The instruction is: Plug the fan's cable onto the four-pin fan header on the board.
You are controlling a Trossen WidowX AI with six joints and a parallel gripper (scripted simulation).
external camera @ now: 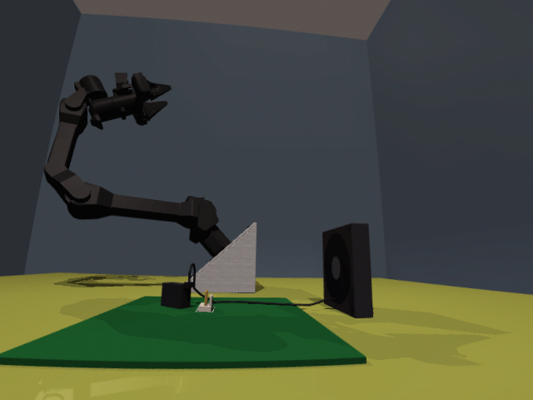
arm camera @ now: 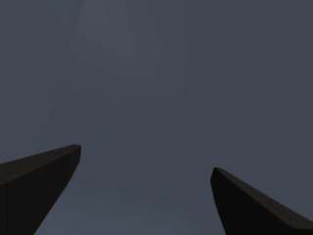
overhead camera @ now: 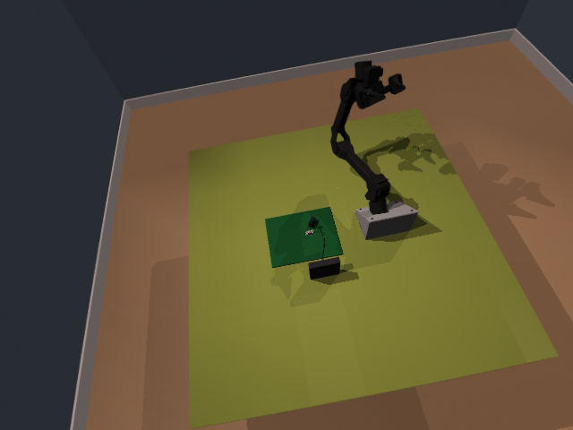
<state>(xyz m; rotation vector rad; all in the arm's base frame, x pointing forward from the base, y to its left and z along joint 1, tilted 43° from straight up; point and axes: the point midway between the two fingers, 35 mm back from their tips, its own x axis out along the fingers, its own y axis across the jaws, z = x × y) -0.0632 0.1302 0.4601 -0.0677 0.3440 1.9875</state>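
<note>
Now: the black plug 520 mm below my gripper tip, 310 mm ahead of it and 170 mm to the left of it. From my gripper tip the other things lie so: black fan 480 mm below, 400 mm to the left, 290 mm ahead; green board 550 mm below, 360 mm ahead, 220 mm to the left; white four-pin header 540 mm below, 330 mm ahead, 210 mm to the left.
</note>
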